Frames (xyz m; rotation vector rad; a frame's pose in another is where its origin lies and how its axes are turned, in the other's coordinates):
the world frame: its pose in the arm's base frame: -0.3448 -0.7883 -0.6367 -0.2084 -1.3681 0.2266
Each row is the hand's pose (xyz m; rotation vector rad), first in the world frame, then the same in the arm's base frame.
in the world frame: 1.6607 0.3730 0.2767 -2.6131 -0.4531 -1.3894
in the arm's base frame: -0.3219 0.0389 0.8762 1.0961 0.8911 2.6395
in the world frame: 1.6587 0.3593 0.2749 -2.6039 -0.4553 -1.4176
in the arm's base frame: -0.3199 0.0252 0.8778 1.0679 0.8875 2.6498
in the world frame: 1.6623 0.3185 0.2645 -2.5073 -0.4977 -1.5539
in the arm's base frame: -0.3075 -0.0131 0.8905 0.9085 0.9332 2.6970
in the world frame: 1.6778 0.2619 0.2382 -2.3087 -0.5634 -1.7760
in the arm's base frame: -0.2766 -0.0635 0.9158 0.6209 1.0188 2.7662
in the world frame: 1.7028 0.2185 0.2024 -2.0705 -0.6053 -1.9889
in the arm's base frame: -0.2351 -0.0987 0.9447 0.3067 1.0976 2.8264
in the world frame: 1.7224 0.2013 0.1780 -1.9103 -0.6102 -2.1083
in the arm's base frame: -0.2068 -0.1101 0.9633 0.1070 1.1373 2.8616
